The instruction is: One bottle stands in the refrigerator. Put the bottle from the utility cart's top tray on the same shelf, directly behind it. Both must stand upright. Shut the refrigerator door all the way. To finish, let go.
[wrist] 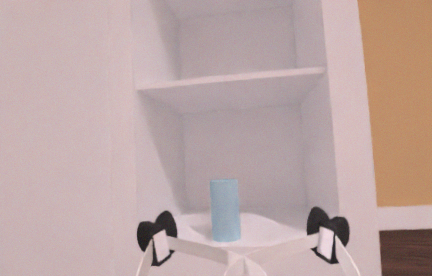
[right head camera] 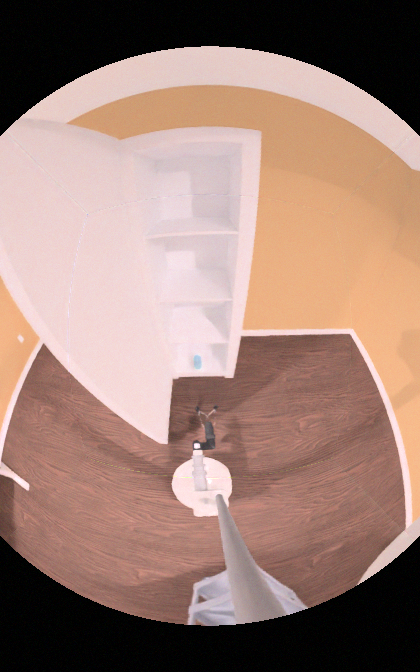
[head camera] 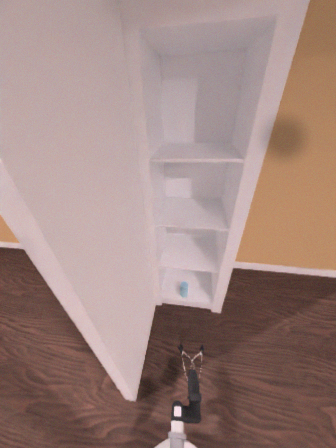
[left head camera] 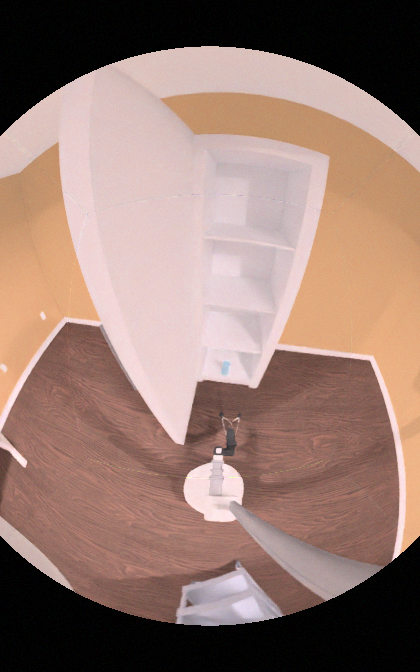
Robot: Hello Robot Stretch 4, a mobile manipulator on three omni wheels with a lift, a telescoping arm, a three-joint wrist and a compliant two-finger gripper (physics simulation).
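Places are measured from the robot's base along level axes (x down, y back, z left), in millimetres.
Pixels of known places: gripper, fingertip midpoint: [wrist: 240, 226] [head camera: 191, 344].
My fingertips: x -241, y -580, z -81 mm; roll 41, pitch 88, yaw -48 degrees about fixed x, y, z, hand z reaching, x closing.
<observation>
Behind a point stands the place of what it marks.
A light blue bottle [head camera: 184, 289] @(y -988, x -224, z -41 mm) [left head camera: 226, 368] [right head camera: 197, 362] [wrist: 225, 210] @(y -987, x -174, z -43 mm) stands upright on the lowest shelf of the white refrigerator [head camera: 265, 100] @(y -942, x -1520, z -313 mm) [left head camera: 314, 210] [right head camera: 250, 210] [wrist: 350, 125] @(y -941, x -353, z -326 mm). The refrigerator door [head camera: 75, 175] @(y -475, x -1390, z 248 mm) [left head camera: 135, 240] [right head camera: 100, 280] [wrist: 60, 135] @(y -782, x -353, z 226 mm) stands wide open on the left. My gripper [head camera: 191, 347] @(y -580, x -241, z -81 mm) [left head camera: 230, 415] [right head camera: 207, 408] [wrist: 240, 226] @(y -580, x -241, z -81 mm) is open and empty, in front of the refrigerator opening and facing it. In the wrist view the bottle shows between the fingertips but lies beyond them. The bottle of the utility cart does not show in these views.
The utility cart [left head camera: 184, 602] [right head camera: 196, 602] stands behind my base, partly cut off by the view edge and, in the right head view, partly hidden by my mast [left head camera: 295, 550] [right head camera: 240, 565]. The door's free edge reaches out to the left of my gripper.
</observation>
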